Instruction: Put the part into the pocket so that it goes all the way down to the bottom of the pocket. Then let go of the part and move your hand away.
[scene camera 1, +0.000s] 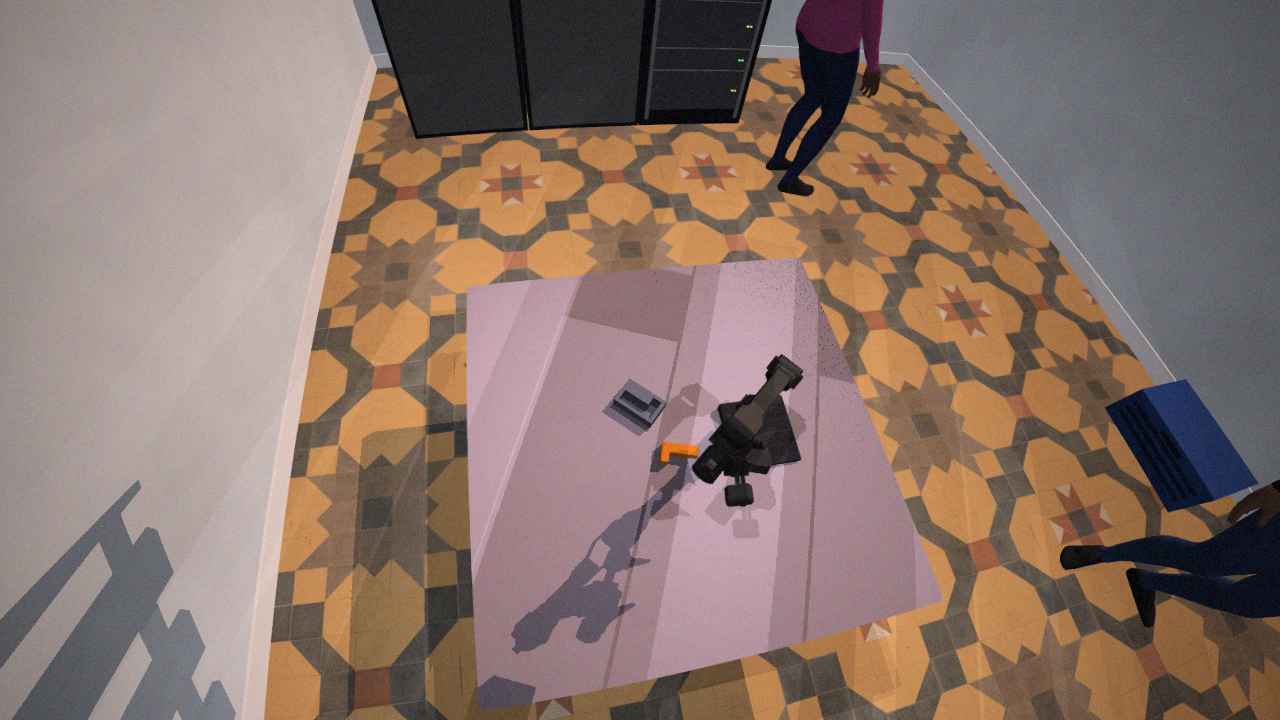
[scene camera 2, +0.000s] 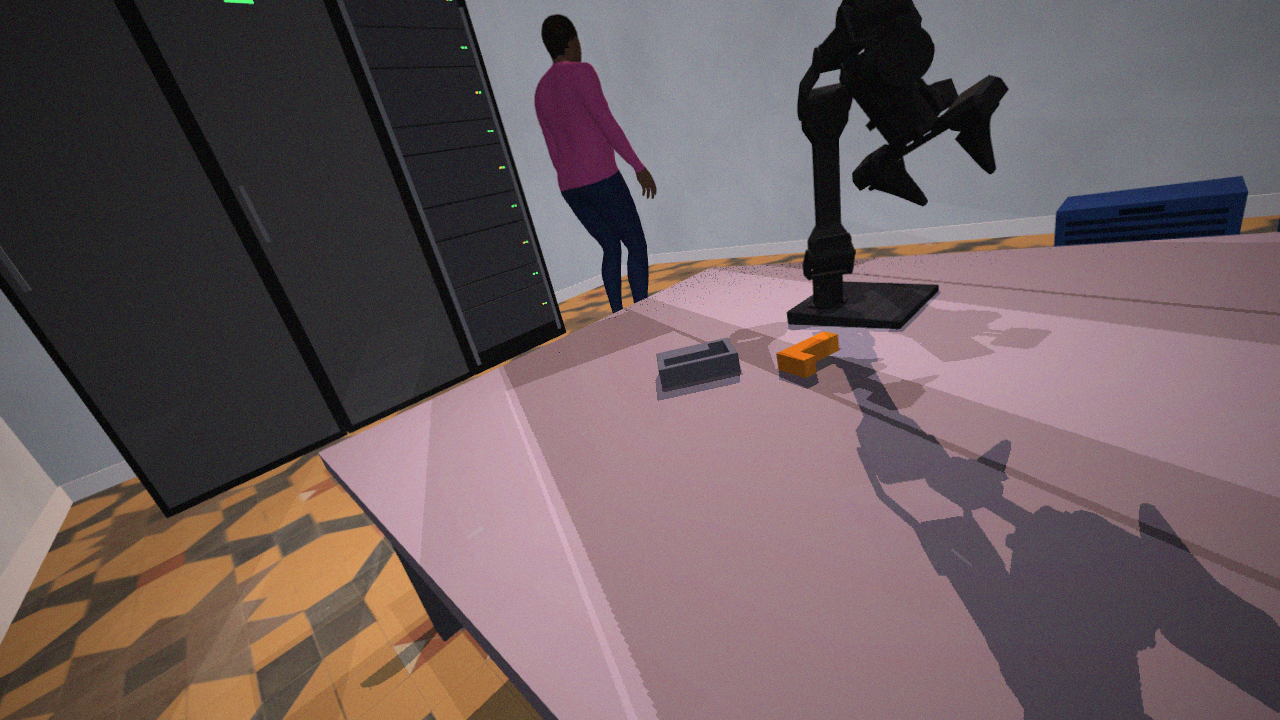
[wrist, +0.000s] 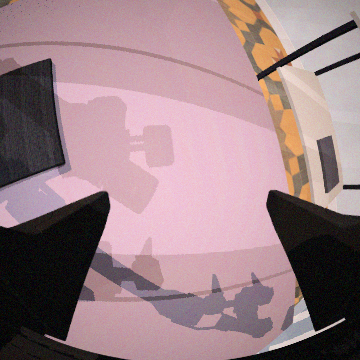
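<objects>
My gripper is visible in the wrist view, in scene camera 2 and in scene camera 1 (741, 490). On my gripper, (wrist: 53, 251) and (scene camera 2: 904, 176) are the same spot.
</objects>
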